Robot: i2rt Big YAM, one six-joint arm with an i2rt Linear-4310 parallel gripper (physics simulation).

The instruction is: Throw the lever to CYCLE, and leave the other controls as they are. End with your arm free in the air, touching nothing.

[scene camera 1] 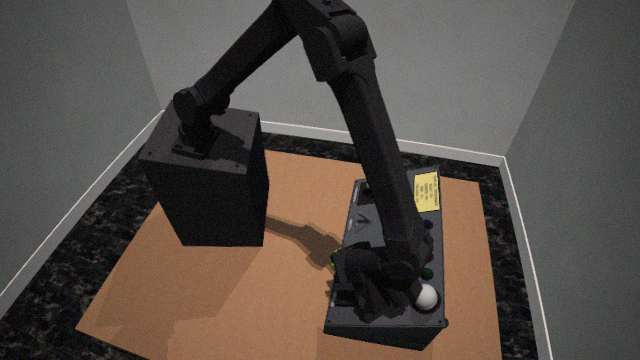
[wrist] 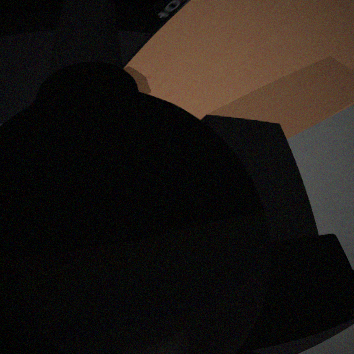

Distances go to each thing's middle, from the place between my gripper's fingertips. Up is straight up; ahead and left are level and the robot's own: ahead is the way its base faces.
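Labels:
I can see the black-ball lever (wrist: pixel 133 219), and my gripper is 60 mm to the left of it and 80 mm short of it. As for the dark control panel (scene camera 1: pixel 418 323), it is 110 mm to the left of my hand, 170 mm ahead of it and 40 mm below it.

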